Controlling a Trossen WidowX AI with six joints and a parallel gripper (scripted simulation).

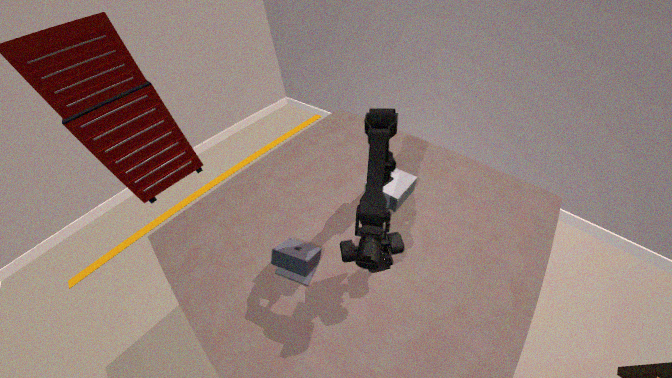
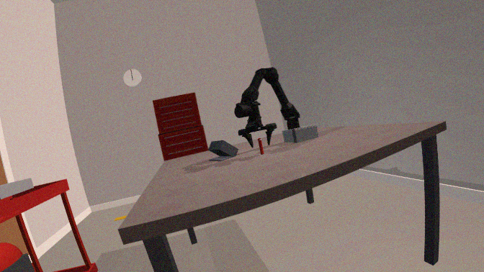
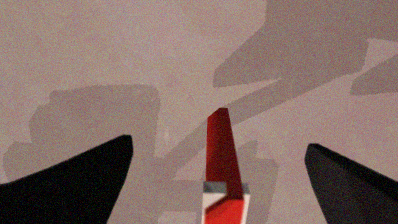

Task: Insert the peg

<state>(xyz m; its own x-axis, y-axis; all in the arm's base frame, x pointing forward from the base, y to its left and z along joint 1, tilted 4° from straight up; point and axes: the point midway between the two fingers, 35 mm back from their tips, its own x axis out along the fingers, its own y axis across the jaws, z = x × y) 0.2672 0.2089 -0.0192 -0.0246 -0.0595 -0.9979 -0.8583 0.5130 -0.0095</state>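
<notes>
Right now the grey sloped panel is 18 cm ahead of my gripper tip, 17 cm to the right of it and 1 cm above it. Also, from my gripper tip: red peg: 2 cm above.
</notes>
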